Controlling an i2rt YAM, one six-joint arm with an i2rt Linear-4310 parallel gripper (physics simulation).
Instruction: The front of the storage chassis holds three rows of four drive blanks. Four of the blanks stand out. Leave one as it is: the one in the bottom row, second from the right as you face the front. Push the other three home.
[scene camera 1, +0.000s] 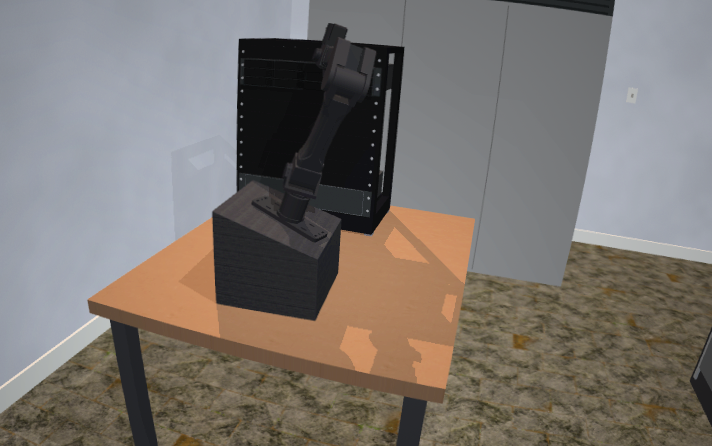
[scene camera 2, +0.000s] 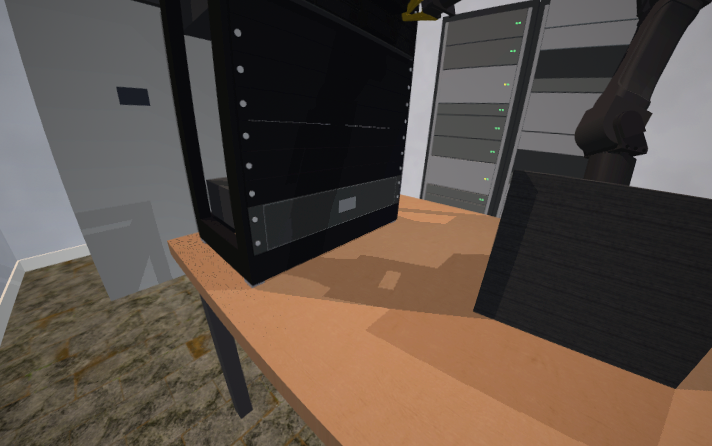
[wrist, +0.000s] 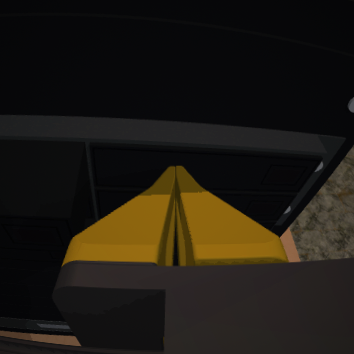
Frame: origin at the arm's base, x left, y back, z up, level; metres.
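Seen in the pictures: gripper, fingertip midpoint: (scene camera 2: 402, 17) (wrist: 175, 177); arm's base, link origin: (scene camera 1: 288, 219) (scene camera 2: 599, 201).
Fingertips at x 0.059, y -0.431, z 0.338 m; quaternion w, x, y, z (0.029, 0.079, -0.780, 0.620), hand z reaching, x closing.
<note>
Offsets run from my fingertips to a thing's middle. "pt": to the spot under its first point. Level surfaces: height alone.
The storage chassis (scene camera 1: 283, 73) (wrist: 200, 133) is a dark unit near the top of the rack. In the wrist view, two stacked blanks show in its right-hand column: the upper blank {pt dx +0.020, dy +0.003, dz +0.009 m} (wrist: 130, 162) and a lower blank {dx -0.053, dy -0.009, dz -0.024 m} (wrist: 265, 205), both partly behind the fingers. Left of the divider {pt dx +0.037, dy +0.006, dz -0.001 m} (wrist: 92, 175), a dark blank {pt dx +0.050, dy +0.025, dz +0.018 m} (wrist: 40, 175) stands out toward the camera. Other blanks are too dark or hidden to tell apart. My gripper (wrist: 175, 177) (scene camera 2: 412, 15) is shut and empty, its yellow tips in front of the right-hand column; contact cannot be told. The arm hides the gripper in scene camera 1.
The black rack (scene camera 1: 399, 131) (scene camera 2: 225, 131) stands on the wooden table {dz -0.537 m} (scene camera 1: 399, 304) (scene camera 2: 341, 367). A grey panel {dx +0.150, dy +0.003, dz -0.424 m} (scene camera 1: 341, 200) (scene camera 2: 299, 218) fills its bottom. The arm's dark base block (scene camera 1: 262, 267) (scene camera 2: 599, 262) stands before it. Server cabinets (scene camera 2: 517, 120) stand behind.
</note>
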